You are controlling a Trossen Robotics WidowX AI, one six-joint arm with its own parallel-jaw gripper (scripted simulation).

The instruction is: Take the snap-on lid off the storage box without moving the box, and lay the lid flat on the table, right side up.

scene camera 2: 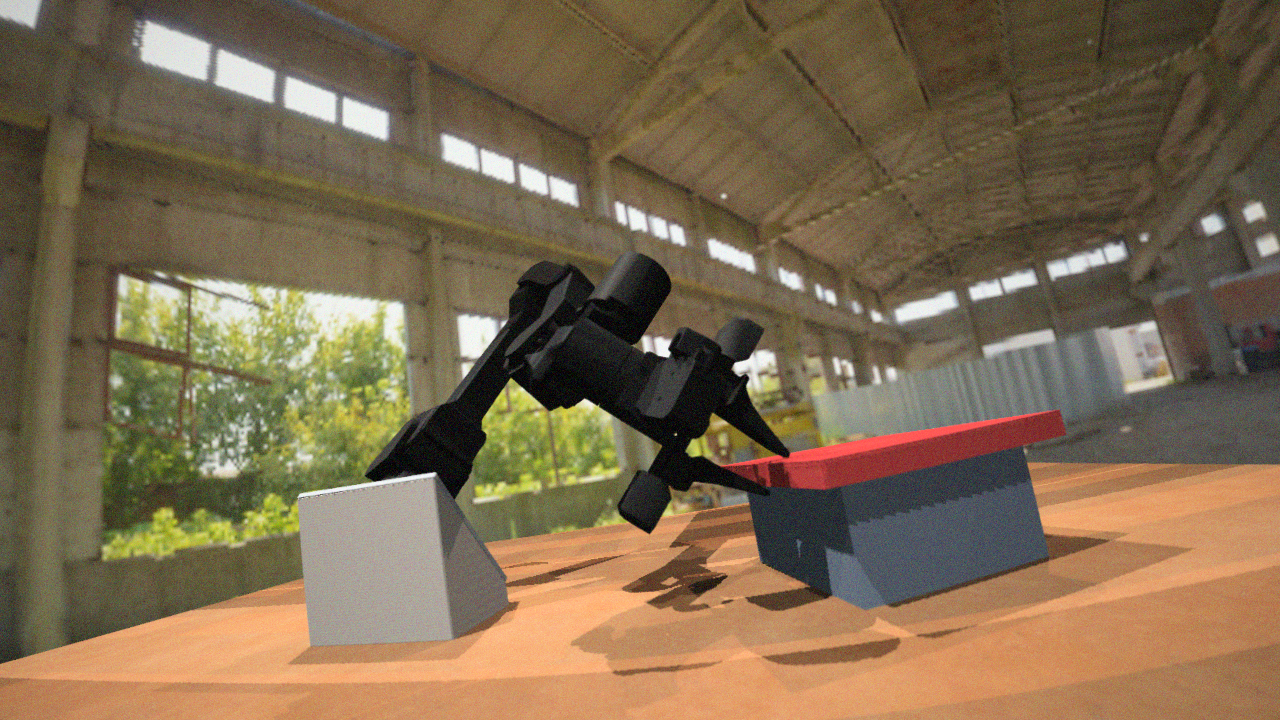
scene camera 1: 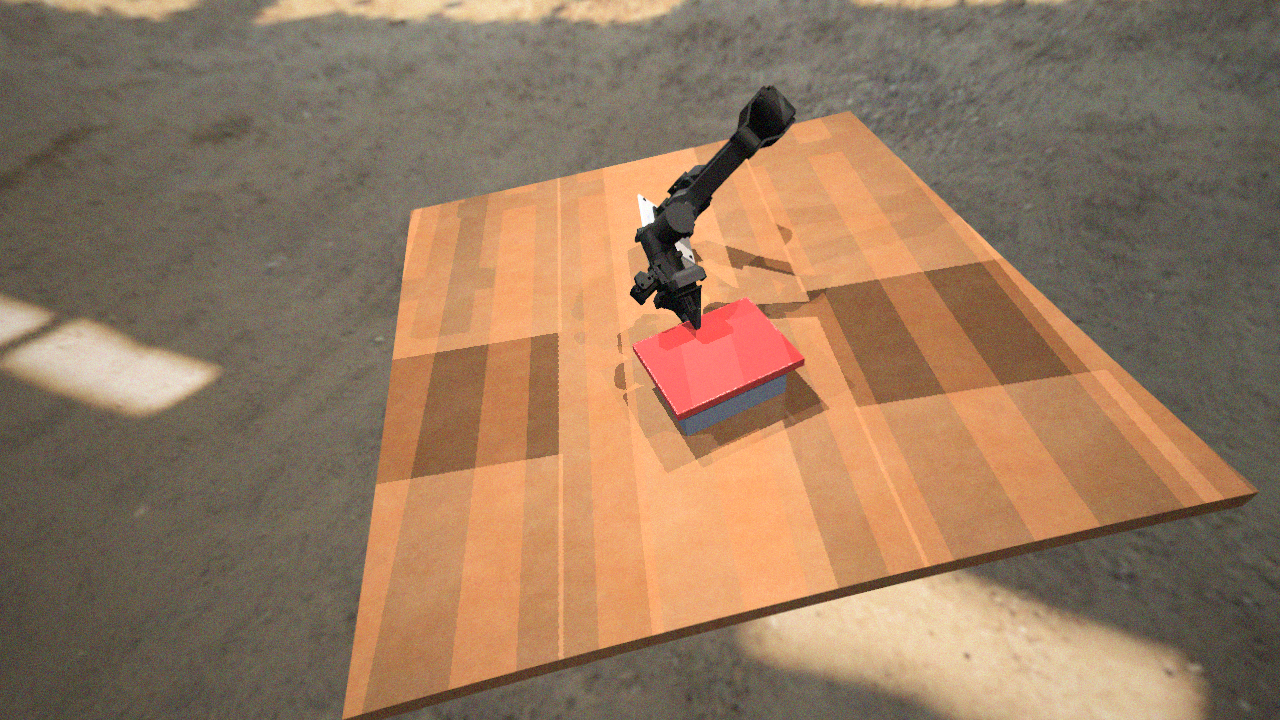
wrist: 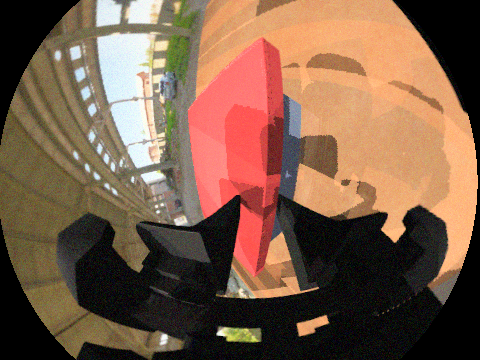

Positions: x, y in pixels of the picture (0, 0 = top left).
Scene:
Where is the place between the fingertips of the gripper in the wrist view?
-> At 257, 199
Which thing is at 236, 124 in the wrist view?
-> A red lid.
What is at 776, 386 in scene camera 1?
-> A storage box.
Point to a storage box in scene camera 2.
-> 871, 543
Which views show the gripper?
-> Scene camera 2, scene camera 1 and the wrist view: all of them.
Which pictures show the red lid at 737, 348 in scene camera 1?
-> Scene camera 2, scene camera 1 and the wrist view: all of them.

